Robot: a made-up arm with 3 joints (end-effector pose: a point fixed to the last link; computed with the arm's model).
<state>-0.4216 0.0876 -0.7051</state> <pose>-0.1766 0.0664 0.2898 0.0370 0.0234 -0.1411 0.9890</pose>
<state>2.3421 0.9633 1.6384</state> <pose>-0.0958 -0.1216 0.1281 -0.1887 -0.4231 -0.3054 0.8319</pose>
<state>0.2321 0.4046 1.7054</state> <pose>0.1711 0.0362 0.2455 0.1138 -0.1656 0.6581 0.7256</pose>
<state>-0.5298 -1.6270 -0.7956</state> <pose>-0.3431 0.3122 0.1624 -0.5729 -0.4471 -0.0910 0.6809</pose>
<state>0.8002 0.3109 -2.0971</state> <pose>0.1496 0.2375 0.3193 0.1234 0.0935 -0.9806 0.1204</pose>
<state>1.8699 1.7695 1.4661</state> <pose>0.0233 -0.1540 -0.0646 -0.0751 -0.7701 -0.1270 0.6206</pose>
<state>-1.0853 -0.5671 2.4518</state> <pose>-0.2478 0.3105 0.2557 0.2170 -0.1766 -0.9414 0.1886</pose>
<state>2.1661 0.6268 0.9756</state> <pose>-0.0631 -0.0569 0.1575 0.0000 -0.3083 -0.5334 0.7877</pose>
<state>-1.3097 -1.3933 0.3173</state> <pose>-0.3934 0.0867 0.3192 -0.5643 -0.3055 0.5574 0.5269</pose>
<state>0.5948 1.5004 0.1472</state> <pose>-0.0209 0.0463 -0.0683 0.6354 -0.2472 -0.1624 0.7133</pose>
